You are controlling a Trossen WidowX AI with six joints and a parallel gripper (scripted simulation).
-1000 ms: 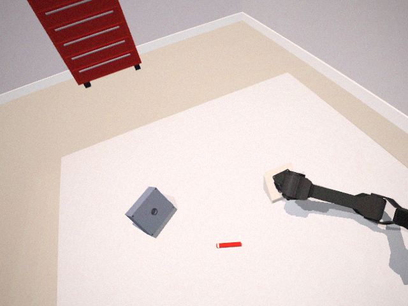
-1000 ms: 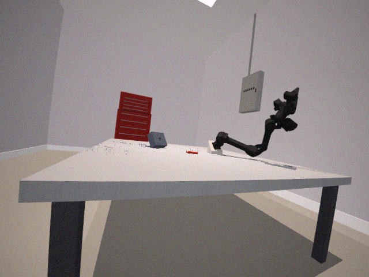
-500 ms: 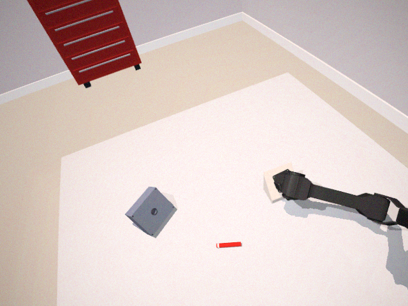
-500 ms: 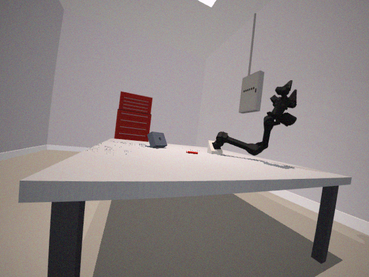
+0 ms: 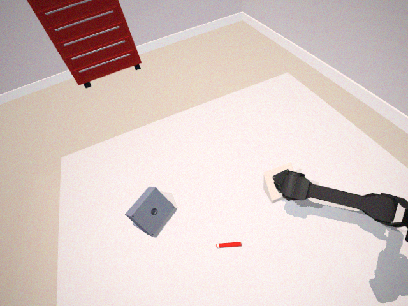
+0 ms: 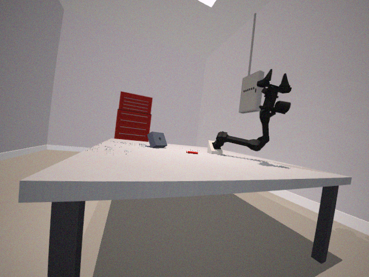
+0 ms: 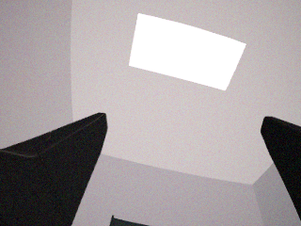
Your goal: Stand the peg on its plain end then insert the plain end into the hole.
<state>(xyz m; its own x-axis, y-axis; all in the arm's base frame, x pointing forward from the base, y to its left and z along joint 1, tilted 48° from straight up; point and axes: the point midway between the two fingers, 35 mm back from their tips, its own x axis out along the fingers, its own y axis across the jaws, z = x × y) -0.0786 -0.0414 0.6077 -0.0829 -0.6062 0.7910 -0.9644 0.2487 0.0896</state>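
Now: gripper tip 33 cm short of the red peg, 34 cm to the left of it and 53 cm above it. Also, from my gripper tip: grey-blue sloped panel 52 cm ahead, 54 cm to the right, 48 cm below.
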